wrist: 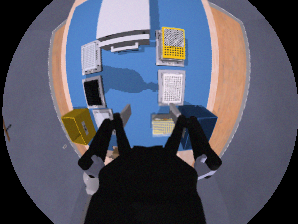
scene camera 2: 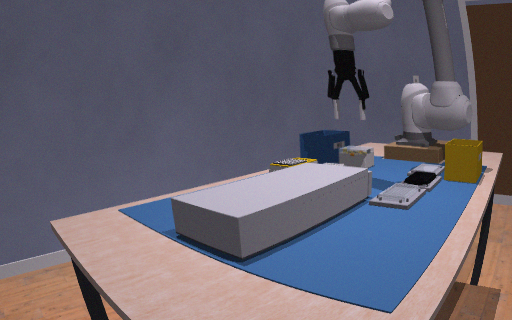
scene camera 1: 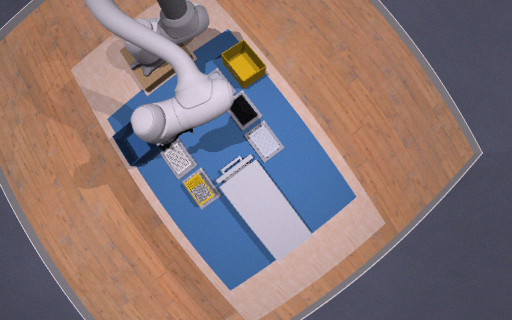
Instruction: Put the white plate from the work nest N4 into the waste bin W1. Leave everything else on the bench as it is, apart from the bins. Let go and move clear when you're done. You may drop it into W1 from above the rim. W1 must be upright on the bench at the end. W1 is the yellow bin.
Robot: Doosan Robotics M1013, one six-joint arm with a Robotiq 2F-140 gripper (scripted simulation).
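A blue bin shows in the wrist view [207,120], and a yellow bin shows in the wrist view too. The yellow bin is also there in scene camera 2 [463,158], and the blue bin shows in scene camera 2 as well. Scene camera 1 shows the yellow bin and the blue bin. For the blue bin, [scene camera 2: 323,145] and [scene camera 1: 151,151] are the same spot. And on the yellow bin, [wrist: 82,118] and [scene camera 1: 239,80] are the same spot.
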